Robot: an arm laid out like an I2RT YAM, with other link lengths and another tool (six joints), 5 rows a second.
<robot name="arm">
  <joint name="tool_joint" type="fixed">
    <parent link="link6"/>
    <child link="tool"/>
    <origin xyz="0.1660 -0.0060 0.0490" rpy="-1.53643 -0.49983 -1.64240"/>
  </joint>
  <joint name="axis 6" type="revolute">
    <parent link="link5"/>
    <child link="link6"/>
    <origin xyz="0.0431 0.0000 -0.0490"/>
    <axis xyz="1 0 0"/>
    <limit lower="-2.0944" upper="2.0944"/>
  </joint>
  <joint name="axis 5" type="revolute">
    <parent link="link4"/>
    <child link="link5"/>
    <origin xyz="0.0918 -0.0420 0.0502"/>
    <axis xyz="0 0 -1"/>
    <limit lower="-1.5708" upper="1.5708"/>
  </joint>
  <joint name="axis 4" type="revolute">
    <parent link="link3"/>
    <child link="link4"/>
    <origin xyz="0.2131 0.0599 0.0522"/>
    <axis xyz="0 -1 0"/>
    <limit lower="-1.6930" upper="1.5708"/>
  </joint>
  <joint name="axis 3" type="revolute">
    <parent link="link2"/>
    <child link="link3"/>
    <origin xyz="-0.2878 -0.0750 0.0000"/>
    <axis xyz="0 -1 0"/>
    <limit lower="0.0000" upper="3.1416"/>
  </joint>
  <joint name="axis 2" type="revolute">
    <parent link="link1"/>
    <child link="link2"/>
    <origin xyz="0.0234 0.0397 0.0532"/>
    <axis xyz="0 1 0"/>
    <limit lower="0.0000" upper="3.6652"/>
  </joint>
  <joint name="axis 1" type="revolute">
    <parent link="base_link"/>
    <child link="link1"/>
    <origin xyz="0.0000 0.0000 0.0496"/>
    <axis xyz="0 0 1"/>
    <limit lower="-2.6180" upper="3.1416"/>
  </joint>
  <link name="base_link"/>
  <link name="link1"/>
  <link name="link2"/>
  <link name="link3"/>
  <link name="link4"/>
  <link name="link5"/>
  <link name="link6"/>
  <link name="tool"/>
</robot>
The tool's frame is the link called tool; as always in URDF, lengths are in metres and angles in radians.
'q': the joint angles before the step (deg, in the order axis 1, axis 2, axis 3, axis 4, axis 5, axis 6). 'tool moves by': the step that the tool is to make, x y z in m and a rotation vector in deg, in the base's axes. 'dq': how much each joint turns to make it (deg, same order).
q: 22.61, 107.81, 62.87, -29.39, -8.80, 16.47
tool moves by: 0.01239, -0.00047, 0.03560, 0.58, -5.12, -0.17
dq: -0.04, -4.53, 0.78, -0.41, 1.40, -0.33
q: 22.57, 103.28, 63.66, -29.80, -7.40, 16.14
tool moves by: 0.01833, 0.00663, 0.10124, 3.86, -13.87, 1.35
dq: 0.17, -11.69, 1.86, 0.51, 1.03, -1.88
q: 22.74, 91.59, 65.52, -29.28, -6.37, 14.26
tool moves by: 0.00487, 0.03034, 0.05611, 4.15, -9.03, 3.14
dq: 3.15, -4.33, 0.11, 5.51, -0.05, 0.04
